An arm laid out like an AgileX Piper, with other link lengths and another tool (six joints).
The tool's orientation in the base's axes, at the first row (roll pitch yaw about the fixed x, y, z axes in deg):
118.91 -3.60 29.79
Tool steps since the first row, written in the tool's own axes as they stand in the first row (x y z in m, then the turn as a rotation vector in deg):
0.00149 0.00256 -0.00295 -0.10 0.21 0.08
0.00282 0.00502 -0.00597 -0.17 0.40 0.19
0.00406 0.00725 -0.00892 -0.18 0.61 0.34
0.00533 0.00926 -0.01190 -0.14 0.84 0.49
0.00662 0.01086 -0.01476 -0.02 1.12 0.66
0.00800 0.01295 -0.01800 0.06 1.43 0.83
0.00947 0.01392 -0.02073 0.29 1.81 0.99
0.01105 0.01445 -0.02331 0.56 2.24 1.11
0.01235 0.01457 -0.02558 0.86 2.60 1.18
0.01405 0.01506 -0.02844 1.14 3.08 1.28
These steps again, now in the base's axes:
0.00042 0.00179 0.00375 -0.01 -0.20 0.14
0.00066 0.00360 0.00744 0.02 -0.40 0.25
0.00080 0.00542 0.01089 0.12 -0.62 0.36
0.00091 0.00737 0.01417 0.27 -0.81 0.49
0.00102 0.00942 0.01702 0.50 -1.00 0.66
0.00112 0.01158 0.02050 0.71 -1.23 0.85
0.00132 0.01391 0.02276 1.06 -1.40 1.12
0.00160 0.01638 0.02456 1.43 -1.55 1.46
0.00170 0.01866 0.02585 1.79 -1.61 1.76
0.00195 0.02141 0.02776 2.17 -1.76 2.14

